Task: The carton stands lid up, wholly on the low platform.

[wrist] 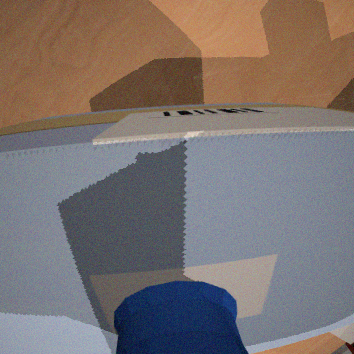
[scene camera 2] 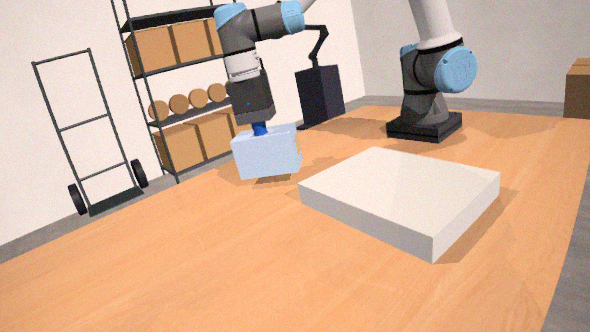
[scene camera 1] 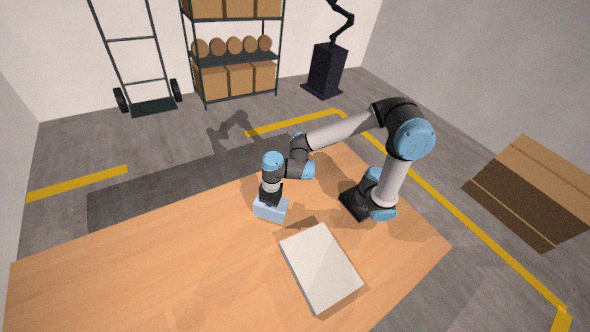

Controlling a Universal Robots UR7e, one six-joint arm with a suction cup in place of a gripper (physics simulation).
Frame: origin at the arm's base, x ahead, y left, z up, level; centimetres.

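Seen in the pictures: hand, tool point: (wrist: 172, 284) (scene camera 2: 262, 138); arm's base, link origin: (scene camera 2: 424, 117) (scene camera 1: 362, 199).
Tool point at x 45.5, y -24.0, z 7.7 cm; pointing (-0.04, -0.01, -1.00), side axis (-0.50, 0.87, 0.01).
Pixels of each thing's top centre, then the offset from my tool point to it. Level surfaces: height alone.
- light-blue carton, top centre: (wrist: 190, 303) (scene camera 2: 263, 130) (scene camera 1: 271, 201) dz +1.5, dx -1.1, dy -0.3 cm
- white low platform, top centre: (scene camera 2: 395, 178) (scene camera 1: 320, 262) dz -7.5, dx -2.4, dy +32.5 cm
- wooden table, surface height: dz -12.3 cm
The light-blue carton (scene camera 1: 270, 214) (scene camera 2: 265, 157) (wrist: 240, 200) hangs from the suction cup of my gripper (scene camera 1: 270, 204) (scene camera 2: 260, 131) (wrist: 176, 300), which is on its upper face. The carton is slightly tilted, a little above the table, with its shadow close beneath it. It is beside the low platform, off its far left corner in scene camera 1. A beige strip shows on the upper face at the cup, and a pale label with black marks at the carton's edge in the wrist view. The white low platform (scene camera 1: 322, 270) (scene camera 2: 400, 185) lies flat and bears nothing. The carton's underside is hidden.
The wooden table (scene camera 1: 125, 260) (scene camera 2: 200, 250) ends close behind the carton. The arm's black base (scene camera 1: 354, 204) (scene camera 2: 424, 128) stands behind the platform. A shelf rack (scene camera 1: 235, 58), a hand truck (scene camera 1: 154, 107) and a large brown box (scene camera 1: 530, 195) stand beyond the table.
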